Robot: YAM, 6 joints.
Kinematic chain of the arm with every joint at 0, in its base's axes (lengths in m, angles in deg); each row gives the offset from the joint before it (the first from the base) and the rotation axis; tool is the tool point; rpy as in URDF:
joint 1: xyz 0 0 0.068 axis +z
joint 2: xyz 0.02 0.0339 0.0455 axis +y
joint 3: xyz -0.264 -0.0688 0 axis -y
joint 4: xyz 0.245 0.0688 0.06 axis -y
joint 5: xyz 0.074 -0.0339 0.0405 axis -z
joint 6: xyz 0.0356 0 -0.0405 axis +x
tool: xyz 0 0 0 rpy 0 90 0
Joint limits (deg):
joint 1: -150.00..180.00
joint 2: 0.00..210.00
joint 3: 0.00..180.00
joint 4: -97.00..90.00
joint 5: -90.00..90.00
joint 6: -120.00..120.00
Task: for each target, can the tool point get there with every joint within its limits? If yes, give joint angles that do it. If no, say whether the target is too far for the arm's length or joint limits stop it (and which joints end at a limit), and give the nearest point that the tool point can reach.
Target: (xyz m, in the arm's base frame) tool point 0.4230 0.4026 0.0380
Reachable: yes | joints 42.06 159.76 115.61 22.41 -25.93 -49.29
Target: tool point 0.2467 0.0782 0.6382
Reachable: yes | joints 10.22 102.34 154.99 -28.43 -68.75 -55.39
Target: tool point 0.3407 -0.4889 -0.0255
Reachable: yes | joints -54.97 171.87 131.86 3.75 2.66 47.06
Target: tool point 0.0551 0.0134 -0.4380
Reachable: no: joint limits stop it (at a limit: joint 2) | nearest point 0.0953 0.0232 -0.3475 | short by 0.099 m
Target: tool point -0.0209 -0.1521 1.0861
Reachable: no: too far | nearest point -0.0143 -0.1041 0.7335 | short by 0.356 m
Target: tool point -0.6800 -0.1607 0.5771
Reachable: no: too far | nearest point -0.4924 -0.1164 0.4527 | short by 0.229 m
